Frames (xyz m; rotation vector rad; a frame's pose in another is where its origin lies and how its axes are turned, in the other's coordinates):
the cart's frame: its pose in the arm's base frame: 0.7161 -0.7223 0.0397 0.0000 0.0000 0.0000
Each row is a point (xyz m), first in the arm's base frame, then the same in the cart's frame.
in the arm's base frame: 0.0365 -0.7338 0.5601
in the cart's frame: -0.6796 -0.0115 0.5204
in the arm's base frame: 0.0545 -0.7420 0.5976
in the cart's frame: -0.6616 -0.0197 0.5579
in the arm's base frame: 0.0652 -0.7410 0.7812
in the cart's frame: -0.6509 -0.0187 0.7415
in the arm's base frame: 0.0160 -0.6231 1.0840
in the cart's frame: -0.7001 0.0992 1.0443
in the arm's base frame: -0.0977 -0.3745 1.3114
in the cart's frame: -0.8138 0.3478 1.2717
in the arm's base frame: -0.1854 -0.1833 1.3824
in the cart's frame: -0.9015 0.5390 1.3427
